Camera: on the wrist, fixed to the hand. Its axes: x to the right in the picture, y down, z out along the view.
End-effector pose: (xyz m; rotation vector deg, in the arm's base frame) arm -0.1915 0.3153 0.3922 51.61 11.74 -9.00
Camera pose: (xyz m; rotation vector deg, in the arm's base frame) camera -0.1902 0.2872 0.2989 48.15 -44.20 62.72
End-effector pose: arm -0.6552 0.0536 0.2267 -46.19 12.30 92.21
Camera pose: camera -0.5609 0.0741 0.2129 15.59 -40.56 -172.87
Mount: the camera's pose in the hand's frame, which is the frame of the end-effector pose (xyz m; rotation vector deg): 0.0252 -0.0878 -0.0340 1.18 -17.31 86.13
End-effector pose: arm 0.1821 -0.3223 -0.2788 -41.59 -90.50 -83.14
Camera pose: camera 0.1016 -0.3727 -0.3006 -94.17 -42.33 -11.01
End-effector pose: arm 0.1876 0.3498 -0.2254 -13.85 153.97 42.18
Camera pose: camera 0.1767 0.2556 -0.2478 106.34 123.34 52.57
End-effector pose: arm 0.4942 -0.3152 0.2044 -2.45 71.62 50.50
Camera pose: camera 0.5205 -0.3773 0.1340 64.89 48.92 116.43
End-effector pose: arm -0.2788 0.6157 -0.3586 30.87 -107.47 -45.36
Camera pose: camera -0.2564 0.5288 -0.3966 -57.02 -109.37 10.98
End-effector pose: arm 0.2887 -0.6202 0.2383 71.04 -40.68 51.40
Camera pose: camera 0.3770 -0.5894 0.2109 39.61 -112.42 109.01
